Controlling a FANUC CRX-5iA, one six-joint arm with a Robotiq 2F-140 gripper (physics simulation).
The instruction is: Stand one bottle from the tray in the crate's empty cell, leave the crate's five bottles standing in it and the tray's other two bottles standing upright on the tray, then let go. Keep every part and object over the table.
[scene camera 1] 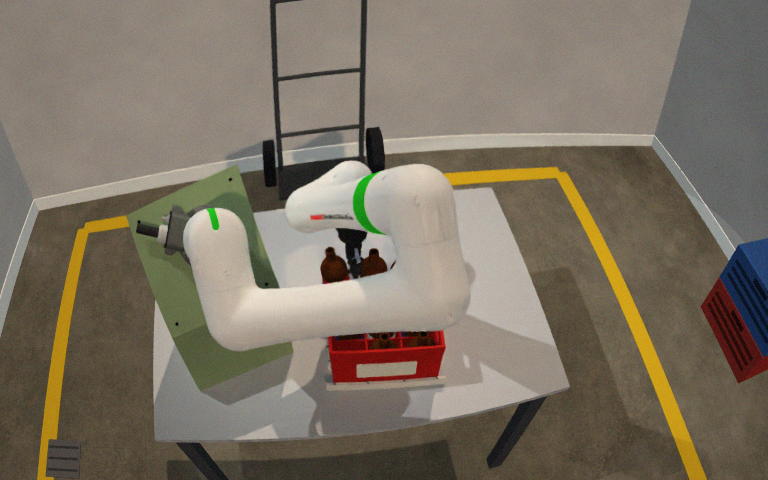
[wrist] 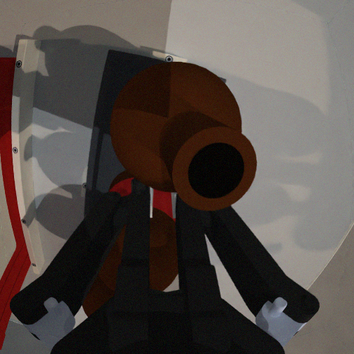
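Scene camera 1 and the wrist view both show my gripper and a brown bottle. On my gripper, [wrist: 15, 316] and [scene camera 1: 355, 261] are one and the same spot. On the brown bottle, [scene camera 1: 328, 258] and [wrist: 175, 126] are likewise the same spot.
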